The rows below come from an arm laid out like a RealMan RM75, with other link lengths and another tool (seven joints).
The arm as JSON. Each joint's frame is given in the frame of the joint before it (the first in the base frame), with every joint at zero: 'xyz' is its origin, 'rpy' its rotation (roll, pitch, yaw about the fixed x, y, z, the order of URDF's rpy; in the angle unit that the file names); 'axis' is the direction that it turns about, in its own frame. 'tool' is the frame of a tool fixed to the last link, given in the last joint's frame.
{
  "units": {
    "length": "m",
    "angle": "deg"
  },
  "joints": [
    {
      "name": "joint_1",
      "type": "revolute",
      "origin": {
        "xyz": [
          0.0,
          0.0,
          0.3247
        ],
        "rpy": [
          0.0,
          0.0,
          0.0
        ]
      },
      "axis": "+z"
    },
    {
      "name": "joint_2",
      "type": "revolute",
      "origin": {
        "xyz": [
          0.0,
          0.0,
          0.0
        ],
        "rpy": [
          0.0,
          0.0,
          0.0
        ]
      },
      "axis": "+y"
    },
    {
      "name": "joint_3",
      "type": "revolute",
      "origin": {
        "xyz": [
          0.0,
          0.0,
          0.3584
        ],
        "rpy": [
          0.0,
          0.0,
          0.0
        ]
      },
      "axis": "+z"
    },
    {
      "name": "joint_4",
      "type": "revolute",
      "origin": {
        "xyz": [
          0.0,
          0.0,
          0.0
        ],
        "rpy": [
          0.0,
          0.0,
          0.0
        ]
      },
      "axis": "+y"
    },
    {
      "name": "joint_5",
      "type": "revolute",
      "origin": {
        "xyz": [
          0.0,
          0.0,
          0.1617
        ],
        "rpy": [
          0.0,
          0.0,
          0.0
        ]
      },
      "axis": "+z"
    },
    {
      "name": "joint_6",
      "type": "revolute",
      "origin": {
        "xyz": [
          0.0,
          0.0,
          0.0
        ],
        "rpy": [
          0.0,
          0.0,
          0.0
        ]
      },
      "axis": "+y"
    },
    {
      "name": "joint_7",
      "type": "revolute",
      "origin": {
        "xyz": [
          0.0,
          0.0,
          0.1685
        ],
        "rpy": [
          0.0,
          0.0,
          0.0
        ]
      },
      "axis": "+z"
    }
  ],
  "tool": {
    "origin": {
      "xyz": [
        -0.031,
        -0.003,
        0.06
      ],
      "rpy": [
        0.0,
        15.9,
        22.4
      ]
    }
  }
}
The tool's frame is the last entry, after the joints.
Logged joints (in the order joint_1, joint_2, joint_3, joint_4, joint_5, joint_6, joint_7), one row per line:
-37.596 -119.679 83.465 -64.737 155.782 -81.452 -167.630
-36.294 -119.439 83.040 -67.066 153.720 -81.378 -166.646
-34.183 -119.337 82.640 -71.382 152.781 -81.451 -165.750
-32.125 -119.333 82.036 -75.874 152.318 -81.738 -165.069
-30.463 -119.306 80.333 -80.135 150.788 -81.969 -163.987
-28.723 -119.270 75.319 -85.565 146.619 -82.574 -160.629
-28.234 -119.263 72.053 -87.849 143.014 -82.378 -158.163
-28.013 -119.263 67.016 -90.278 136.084 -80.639 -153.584
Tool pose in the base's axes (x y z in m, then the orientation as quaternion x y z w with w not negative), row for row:
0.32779 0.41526 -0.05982 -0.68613 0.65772 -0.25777 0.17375
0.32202 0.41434 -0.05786 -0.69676 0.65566 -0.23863 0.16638
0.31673 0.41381 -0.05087 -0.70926 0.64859 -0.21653 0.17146
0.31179 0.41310 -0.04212 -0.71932 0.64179 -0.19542 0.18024
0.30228 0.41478 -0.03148 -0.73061 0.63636 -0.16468 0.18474
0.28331 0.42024 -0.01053 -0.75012 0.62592 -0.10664 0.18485
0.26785 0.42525 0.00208 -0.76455 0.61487 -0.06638 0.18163
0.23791 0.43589 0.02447 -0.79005 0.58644 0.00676 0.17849
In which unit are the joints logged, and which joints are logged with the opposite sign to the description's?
The joints are logged in degrees. Opposite sign: joint_1, joint_2, joint_3, joint_5, joint_7.
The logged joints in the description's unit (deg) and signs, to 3 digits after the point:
37.596 119.679 -83.465 -64.737 -155.782 -81.452 167.630
36.294 119.439 -83.040 -67.066 -153.720 -81.378 166.646
34.183 119.337 -82.640 -71.382 -152.781 -81.451 165.750
32.125 119.333 -82.036 -75.874 -152.318 -81.738 165.069
30.463 119.306 -80.333 -80.135 -150.788 -81.969 163.987
28.723 119.270 -75.319 -85.565 -146.619 -82.574 160.629
28.234 119.263 -72.053 -87.849 -143.014 -82.378 158.163
28.013 119.263 -67.016 -90.278 -136.084 -80.639 153.584

